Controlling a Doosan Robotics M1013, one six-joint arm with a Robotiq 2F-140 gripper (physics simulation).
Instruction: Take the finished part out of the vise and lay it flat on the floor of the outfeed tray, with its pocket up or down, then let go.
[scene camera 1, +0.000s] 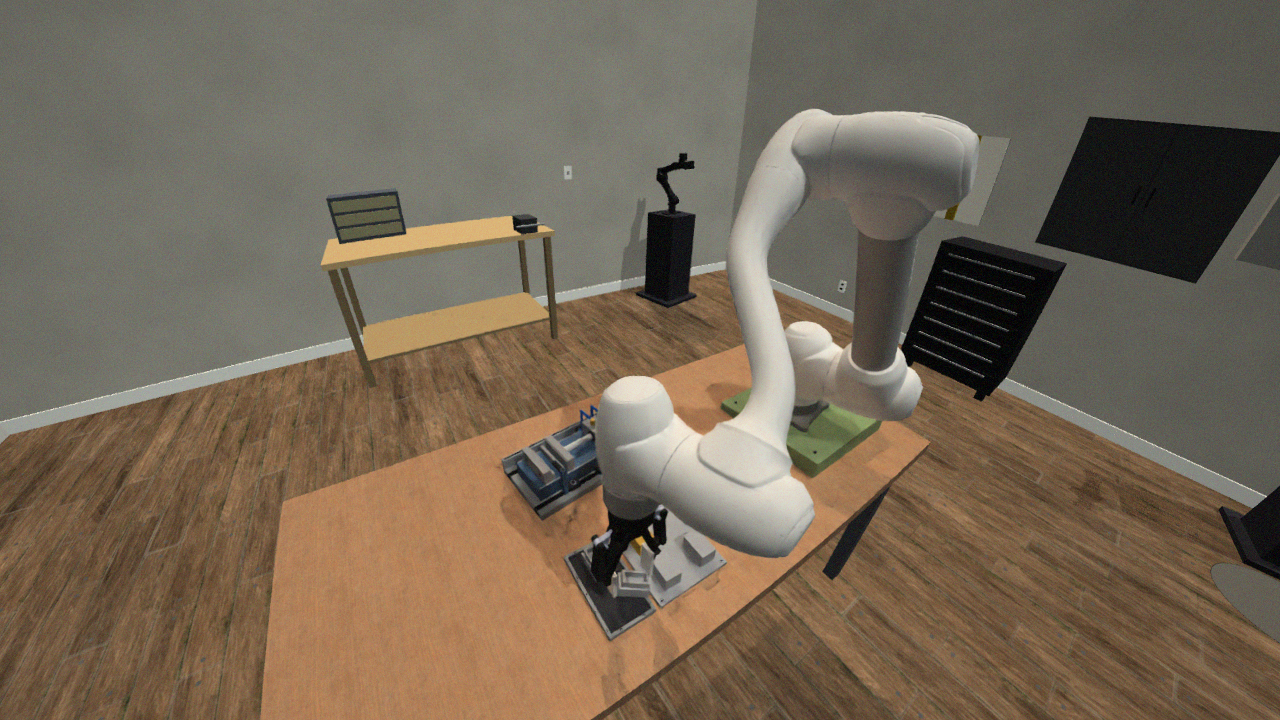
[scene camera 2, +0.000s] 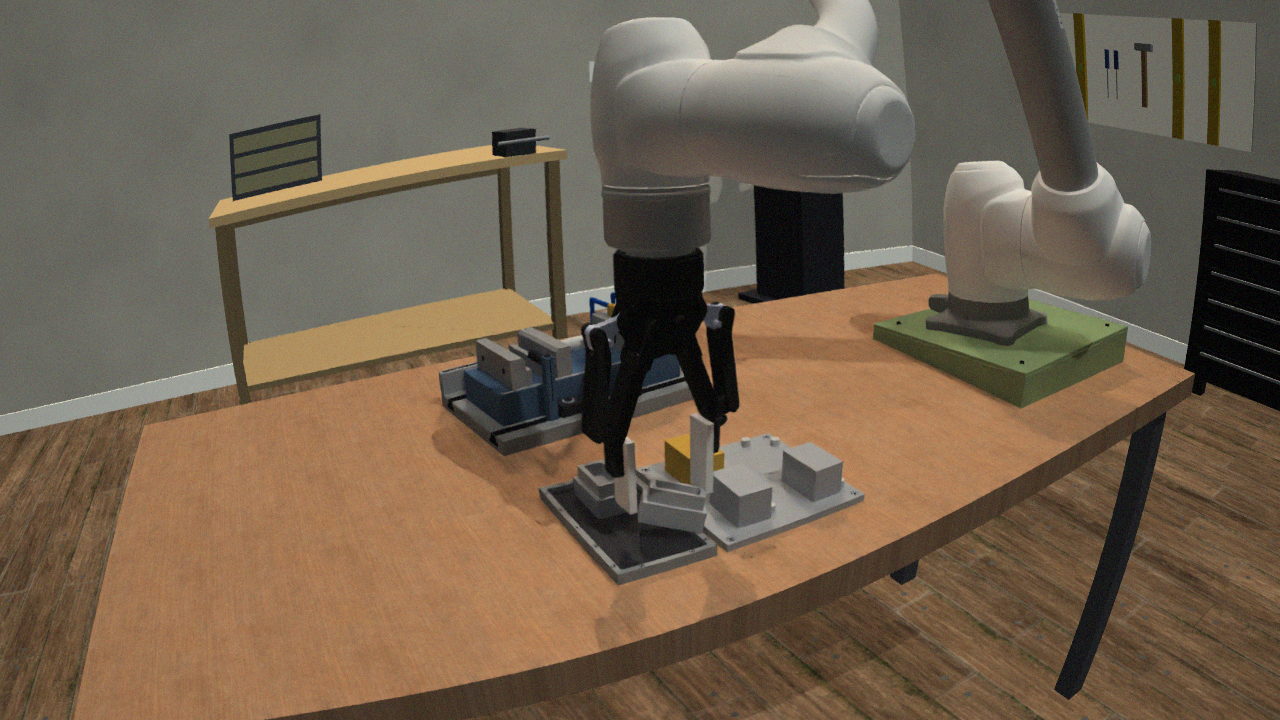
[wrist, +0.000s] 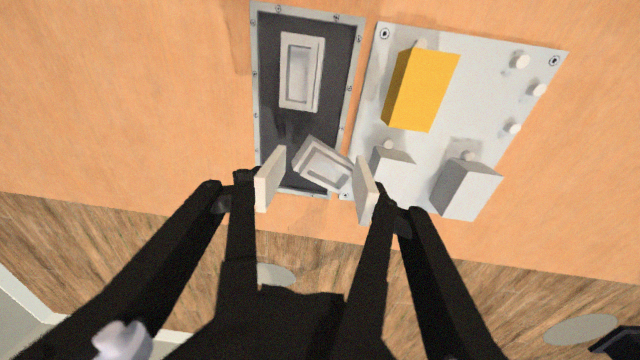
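Note:
My gripper is open and empty, low over the near end of the outfeed tray. A light grey part with its pocket up lies turned and tilted there, one end on the tray's edge beside the grey plate. In the wrist view it shows between and beyond the finger pads. Another grey part lies flat at the tray's far end, pocket up. The blue vise stands behind; I make out no part between its jaws.
The grey plate stands close beside the tray and carries a yellow block, grey blocks and several short pegs. The arm stands on a green base at the right.

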